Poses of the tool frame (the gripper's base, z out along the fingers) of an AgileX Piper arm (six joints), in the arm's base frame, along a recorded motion.
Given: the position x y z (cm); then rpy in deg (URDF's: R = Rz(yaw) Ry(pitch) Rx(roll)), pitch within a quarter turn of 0, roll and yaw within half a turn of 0.
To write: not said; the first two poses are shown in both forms.
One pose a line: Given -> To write
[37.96, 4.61, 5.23, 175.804, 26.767, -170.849] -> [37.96, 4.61, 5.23, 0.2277, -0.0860, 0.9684, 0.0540]
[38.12, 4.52, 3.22, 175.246, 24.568, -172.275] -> [38.12, 4.52, 3.22, 0.2094, -0.0746, 0.9735, 0.0548]
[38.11, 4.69, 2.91, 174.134, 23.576, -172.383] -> [38.11, 4.69, 2.91, 0.2002, -0.0754, 0.9748, 0.0635]
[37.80, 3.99, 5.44, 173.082, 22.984, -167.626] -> [37.80, 3.99, 5.44, 0.1913, -0.1174, 0.9712, 0.0802]
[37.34, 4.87, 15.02, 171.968, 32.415, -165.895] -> [37.34, 4.87, 15.02, 0.2681, -0.1370, 0.9483, 0.1009]
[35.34, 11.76, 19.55, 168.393, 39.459, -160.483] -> [35.34, 11.76, 19.55, 0.3149, -0.1924, 0.9171, 0.1507]
